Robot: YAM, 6 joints.
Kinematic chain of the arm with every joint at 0, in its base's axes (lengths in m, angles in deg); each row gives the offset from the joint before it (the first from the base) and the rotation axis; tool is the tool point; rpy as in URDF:
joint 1: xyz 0 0 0.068 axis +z
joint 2: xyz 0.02 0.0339 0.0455 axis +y
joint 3: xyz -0.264 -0.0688 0 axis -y
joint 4: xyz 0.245 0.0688 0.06 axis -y
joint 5: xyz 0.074 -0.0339 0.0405 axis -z
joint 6: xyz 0.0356 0 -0.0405 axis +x
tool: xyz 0 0 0 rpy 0 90 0
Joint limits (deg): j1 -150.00..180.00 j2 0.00..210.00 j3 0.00..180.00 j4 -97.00..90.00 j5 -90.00..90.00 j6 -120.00..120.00
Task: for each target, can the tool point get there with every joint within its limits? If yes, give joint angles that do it. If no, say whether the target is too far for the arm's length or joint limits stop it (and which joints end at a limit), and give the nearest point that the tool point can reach.
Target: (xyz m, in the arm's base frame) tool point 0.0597 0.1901 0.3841
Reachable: yes | joints 76.09 69.03 83.34 -76.07 20.16 41.68
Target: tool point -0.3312 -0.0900 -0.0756
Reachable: no: joint limits stop it (at a limit: joint 1) | nearest point -0.3052 -0.1351 -0.0756 | short by 0.052 m
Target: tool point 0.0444 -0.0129 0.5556
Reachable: yes | joints -53.67 54.59 113.56 -67.36 -52.18 85.25
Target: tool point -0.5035 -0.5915 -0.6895
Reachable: no: too far | nearest point -0.3062 -0.3597 -0.3028 | short by 0.492 m
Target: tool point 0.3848 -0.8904 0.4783
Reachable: no: too far | nearest point 0.2397 -0.5547 0.3379 | short by 0.392 m
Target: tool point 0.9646 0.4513 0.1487
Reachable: no: too far | nearest point 0.5847 0.2735 0.1346 | short by 0.420 m
